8 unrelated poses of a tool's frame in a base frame.
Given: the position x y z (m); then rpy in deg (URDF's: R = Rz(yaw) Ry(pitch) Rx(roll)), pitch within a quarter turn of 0, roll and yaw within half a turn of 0.
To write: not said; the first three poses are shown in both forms.
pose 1, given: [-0.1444, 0.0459, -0.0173, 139.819, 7.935, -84.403]
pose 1, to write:
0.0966, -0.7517, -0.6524
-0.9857, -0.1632, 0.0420
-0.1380, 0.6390, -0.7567
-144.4, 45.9, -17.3

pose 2, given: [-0.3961, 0.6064, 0.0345, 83.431, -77.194, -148.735]
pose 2, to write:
-0.1895, 0.8874, -0.4202
-0.1150, 0.4050, 0.9071
0.9751, 0.2202, 0.0254
-396.1, 606.4, 34.5

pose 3, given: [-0.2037, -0.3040, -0.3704, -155.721, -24.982, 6.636]
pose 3, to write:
0.9004, 0.2778, 0.3349
0.1047, -0.8854, 0.4529
0.4223, -0.3727, -0.8263
-203.7, -304.0, -370.4

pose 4, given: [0.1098, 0.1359, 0.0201, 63.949, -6.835, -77.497]
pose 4, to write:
0.2150, 0.4056, -0.8884
-0.9693, 0.1995, -0.1435
0.1190, 0.8920, 0.4360
109.8, 135.9, 20.1

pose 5, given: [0.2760, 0.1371, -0.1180, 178.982, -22.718, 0.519]
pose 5, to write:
0.9224, 0.0022, 0.3863
0.0084, -0.9999, -0.0143
0.3862, 0.0164, -0.9223
276.0, 137.1, -118.0

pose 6, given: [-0.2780, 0.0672, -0.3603, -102.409, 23.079, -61.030]
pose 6, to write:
0.4456, -0.3734, 0.8136
-0.8049, 0.2309, 0.5467
-0.3920, -0.8985, -0.1977
-278.0, 67.2, -360.3

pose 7, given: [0.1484, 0.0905, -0.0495, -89.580, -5.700, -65.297]
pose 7, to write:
0.4158, 0.0482, 0.9082
-0.9040, -0.0872, 0.4186
0.0993, -0.9950, 0.0073
148.4, 90.5, -49.5

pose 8, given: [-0.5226, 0.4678, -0.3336, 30.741, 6.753, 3.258]
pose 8, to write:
0.9915, 0.0112, 0.1300
0.0564, 0.8615, -0.5046
-0.1176, 0.5076, 0.8535
-522.6, 467.8, -333.6

